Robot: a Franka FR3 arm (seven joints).
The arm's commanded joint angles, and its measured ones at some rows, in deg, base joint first. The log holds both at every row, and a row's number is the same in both.
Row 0, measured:
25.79 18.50 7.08 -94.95 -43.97 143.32 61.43
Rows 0 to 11, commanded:
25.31 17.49 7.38 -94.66 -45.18 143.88 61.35
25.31 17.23 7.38 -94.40 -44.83 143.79 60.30
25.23 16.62 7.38 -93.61 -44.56 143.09 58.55
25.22 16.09 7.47 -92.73 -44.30 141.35 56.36
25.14 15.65 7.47 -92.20 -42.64 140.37 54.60
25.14 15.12 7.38 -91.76 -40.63 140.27 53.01
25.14 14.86 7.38 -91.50 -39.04 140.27 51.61
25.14 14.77 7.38 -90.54 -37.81 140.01 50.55
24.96 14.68 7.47 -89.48 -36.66 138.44 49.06
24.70 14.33 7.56 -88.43 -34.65 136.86 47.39
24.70 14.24 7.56 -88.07 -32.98 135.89 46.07
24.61 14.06 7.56 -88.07 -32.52 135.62 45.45
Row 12, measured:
25.51 15.10 6.86 -89.76 -34.97 137.54 48.69
